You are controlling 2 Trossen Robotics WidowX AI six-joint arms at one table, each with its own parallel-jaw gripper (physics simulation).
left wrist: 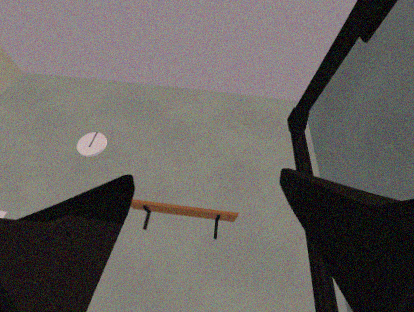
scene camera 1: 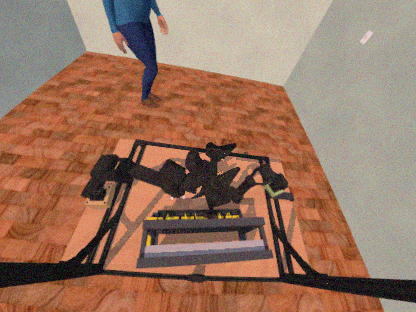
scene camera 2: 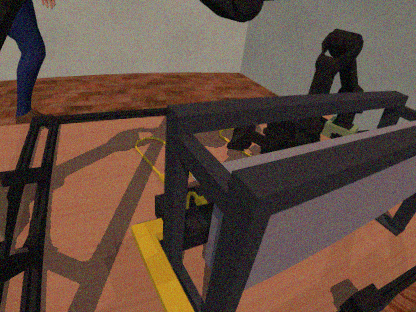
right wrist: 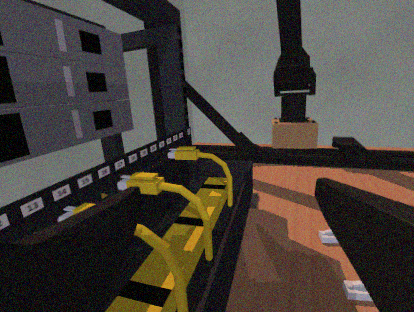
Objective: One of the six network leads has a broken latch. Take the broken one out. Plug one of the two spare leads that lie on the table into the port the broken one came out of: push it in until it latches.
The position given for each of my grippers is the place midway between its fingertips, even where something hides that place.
Labels:
My left gripper shows in the left wrist view (208, 178) and in scene camera 1 (237, 155); in scene camera 2 it is out of frame, in the right wrist view it is out of frame.

